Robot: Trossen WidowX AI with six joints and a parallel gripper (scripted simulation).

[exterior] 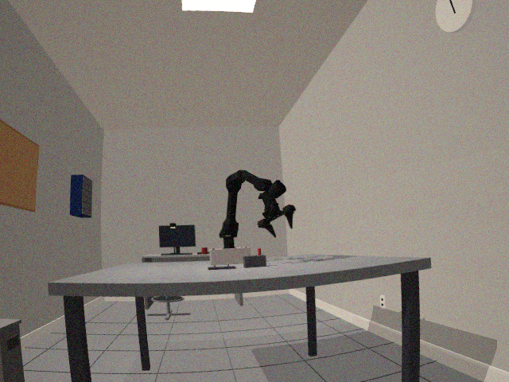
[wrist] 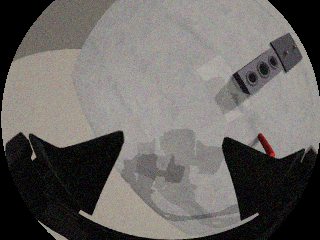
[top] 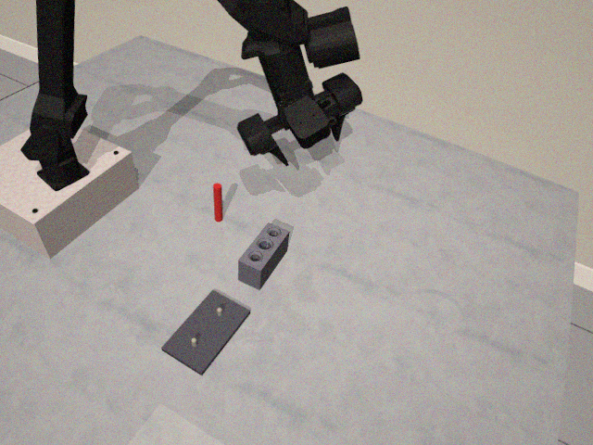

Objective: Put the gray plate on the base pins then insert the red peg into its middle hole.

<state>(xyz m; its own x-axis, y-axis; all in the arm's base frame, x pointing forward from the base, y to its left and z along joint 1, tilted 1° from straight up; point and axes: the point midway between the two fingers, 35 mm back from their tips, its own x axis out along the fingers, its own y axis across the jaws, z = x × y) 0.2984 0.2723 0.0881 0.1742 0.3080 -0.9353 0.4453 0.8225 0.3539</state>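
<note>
Now: gripper tip 14 cm to the left of the gray plate, 11 cm above it and 3 cm short of it. From my gripper tip the other things lie so: red peg (12 cm to the right, 11 cm below, 10 cm behind).
</note>
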